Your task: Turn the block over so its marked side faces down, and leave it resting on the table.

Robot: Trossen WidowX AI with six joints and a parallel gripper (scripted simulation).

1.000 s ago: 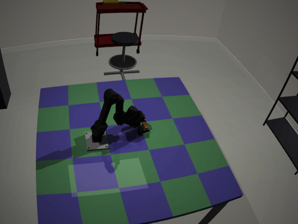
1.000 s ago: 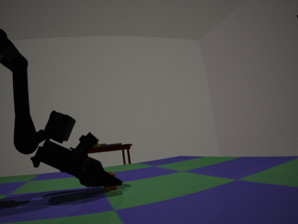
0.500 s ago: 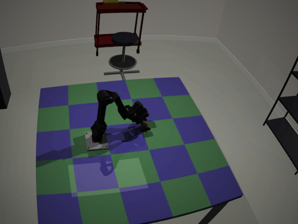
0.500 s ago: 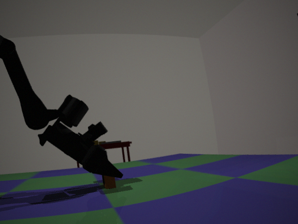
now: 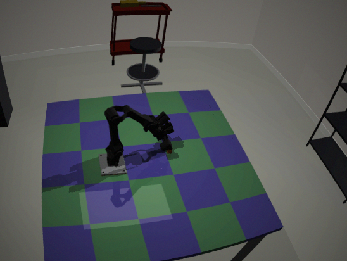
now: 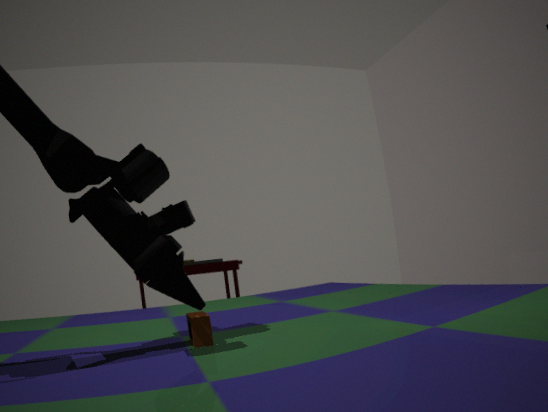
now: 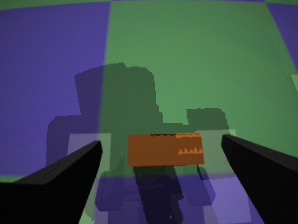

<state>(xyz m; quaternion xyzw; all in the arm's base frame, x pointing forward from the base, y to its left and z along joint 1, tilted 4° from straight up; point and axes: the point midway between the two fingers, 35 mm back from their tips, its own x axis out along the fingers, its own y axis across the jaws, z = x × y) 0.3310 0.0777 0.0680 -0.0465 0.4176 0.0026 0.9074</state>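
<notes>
The orange block is 10 mm behind my gripper tip and 30 mm below it.
</notes>
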